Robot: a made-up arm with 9 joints.
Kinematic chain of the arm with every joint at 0, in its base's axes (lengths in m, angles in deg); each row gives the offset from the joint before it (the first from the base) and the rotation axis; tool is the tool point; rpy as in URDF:
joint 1: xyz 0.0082 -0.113 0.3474 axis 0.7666 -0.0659 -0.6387
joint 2: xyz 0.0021 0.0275 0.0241 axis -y
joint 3: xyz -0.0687 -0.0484 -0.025 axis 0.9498 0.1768 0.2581
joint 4: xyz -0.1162 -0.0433 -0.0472 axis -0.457 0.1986 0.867
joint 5: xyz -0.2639 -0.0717 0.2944 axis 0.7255 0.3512 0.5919
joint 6: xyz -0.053 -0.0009 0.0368 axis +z
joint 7: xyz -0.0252 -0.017 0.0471 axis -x
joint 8: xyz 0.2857 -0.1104 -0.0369 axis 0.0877 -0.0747 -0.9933
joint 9: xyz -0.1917 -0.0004 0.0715 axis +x
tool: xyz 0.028 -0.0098 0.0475 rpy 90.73 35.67 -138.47
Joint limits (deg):
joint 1: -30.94..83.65
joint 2: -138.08..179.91
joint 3: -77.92..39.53
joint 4: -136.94..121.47
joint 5: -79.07..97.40
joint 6: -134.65..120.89
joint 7: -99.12..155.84
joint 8: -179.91..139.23
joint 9: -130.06..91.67
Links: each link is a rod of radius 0.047 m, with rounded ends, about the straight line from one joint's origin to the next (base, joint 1, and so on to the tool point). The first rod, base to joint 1, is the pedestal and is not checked.
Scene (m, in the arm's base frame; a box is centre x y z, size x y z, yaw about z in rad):
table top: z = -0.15
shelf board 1: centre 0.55 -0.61 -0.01 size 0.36 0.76 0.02 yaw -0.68
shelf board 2: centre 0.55 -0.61 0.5 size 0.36 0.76 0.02 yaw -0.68
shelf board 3: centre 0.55 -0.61 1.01 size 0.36 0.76 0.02 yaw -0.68
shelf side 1: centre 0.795 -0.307 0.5 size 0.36 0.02 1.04 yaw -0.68
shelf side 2: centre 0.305 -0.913 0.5 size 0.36 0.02 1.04 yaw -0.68
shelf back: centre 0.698 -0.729 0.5 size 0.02 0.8 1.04 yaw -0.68
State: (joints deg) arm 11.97 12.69 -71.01 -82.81 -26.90 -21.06 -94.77 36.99 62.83
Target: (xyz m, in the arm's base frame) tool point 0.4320 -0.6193 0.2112
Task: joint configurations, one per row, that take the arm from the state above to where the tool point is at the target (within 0.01 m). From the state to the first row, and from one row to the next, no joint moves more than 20 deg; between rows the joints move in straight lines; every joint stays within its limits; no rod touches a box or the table.
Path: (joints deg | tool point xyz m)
1: 8.67 10.18 -52.59 -79.76 -8.71 -11.79 -87.81 32.18 47.93 | -0.4836 0.1509 0.2133
2: 5.36 7.67 -34.16 -76.71 9.48 -2.52 -80.85 27.37 33.04 | -0.5235 0.0395 0.3118
3: 2.06 5.16 -15.74 -73.66 27.67 6.75 -73.88 22.56 18.14 | -0.5119 -0.0802 0.3921
4: -1.24 2.64 2.68 -70.61 45.86 16.02 -66.92 17.75 3.25 | -0.4613 -0.1858 0.4527
5: -4.55 0.13 21.11 -67.56 64.05 25.29 -59.96 12.95 -11.65 | -0.3932 -0.2727 0.4979
6: -7.85 -2.38 39.53 -64.51 82.23 34.56 -53.00 8.14 -26.54 | -0.3238 -0.3515 0.5274
7: -11.15 15.18 39.53 -56.22 67.19 26.51 -52.91 2.47 -14.46 | -0.3285 -0.3772 0.3846
8: -14.45 32.73 39.53 -47.93 52.14 18.45 -52.81 -3.19 -2.38 | -0.2772 -0.4260 0.2458
9: -17.75 50.29 39.53 -39.64 37.10 10.40 -52.72 -8.86 9.70 | -0.1691 -0.4878 0.1378
10: -21.05 67.84 39.53 -31.36 22.06 2.35 -52.63 -14.52 21.78 | -0.0197 -0.5480 0.0815
11: -24.34 85.40 39.53 -23.07 7.01 -5.71 -52.53 -20.19 33.85 | 0.1451 -0.5938 0.0833
12: -27.64 102.95 39.53 -14.78 -8.03 -13.76 -52.44 -25.86 45.93 | 0.3001 -0.6182 0.1332
13: -30.94 120.51 39.53 -6.49 -23.08 -21.81 -52.35 -31.52 58.01 | 0.4320 -0.6193 0.2112

